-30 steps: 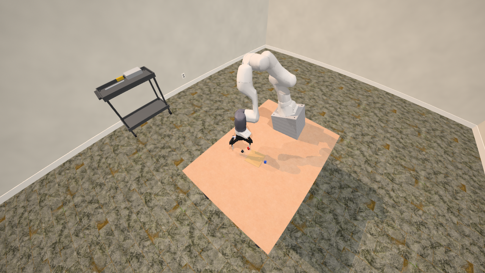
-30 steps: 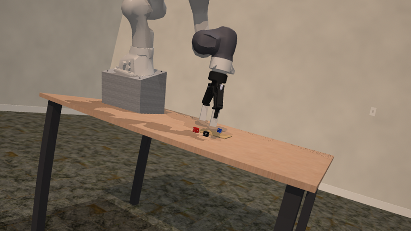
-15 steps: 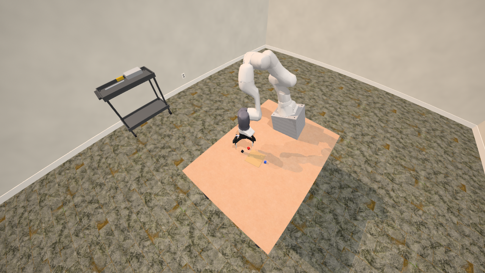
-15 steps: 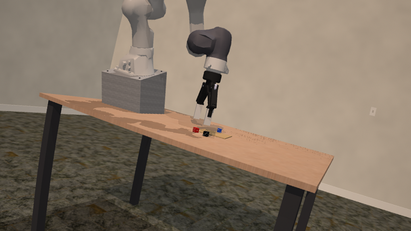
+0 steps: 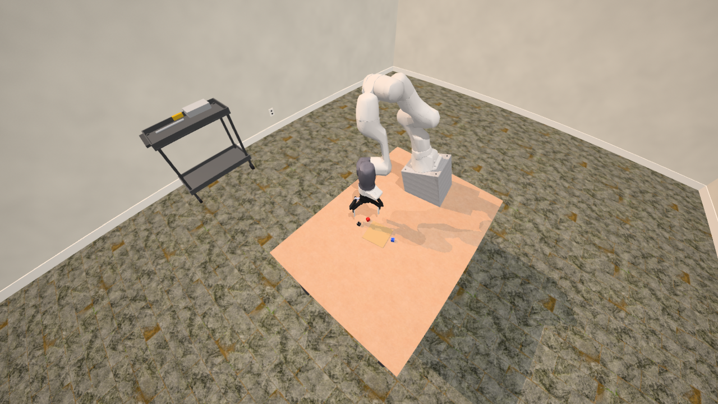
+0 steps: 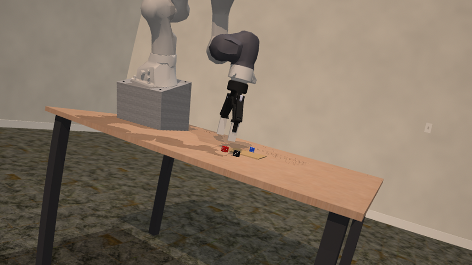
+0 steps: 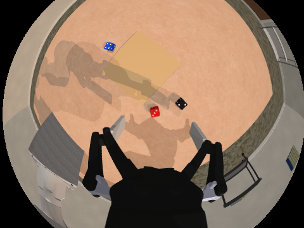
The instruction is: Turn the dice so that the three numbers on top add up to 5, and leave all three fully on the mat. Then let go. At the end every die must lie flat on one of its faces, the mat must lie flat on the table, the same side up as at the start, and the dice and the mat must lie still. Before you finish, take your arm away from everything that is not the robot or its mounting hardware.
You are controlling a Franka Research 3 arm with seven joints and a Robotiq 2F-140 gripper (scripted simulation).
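Right now my hand is 2 cm to the right of the red die and 5 cm above it. From my hand the other things lie so: blue die: 3 cm ahead, 22 cm to the left, 5 cm below; then black die: 6 cm ahead, 1 cm to the right, 5 cm below; then tan mat: 5 cm ahead, 12 cm to the left, 6 cm below.
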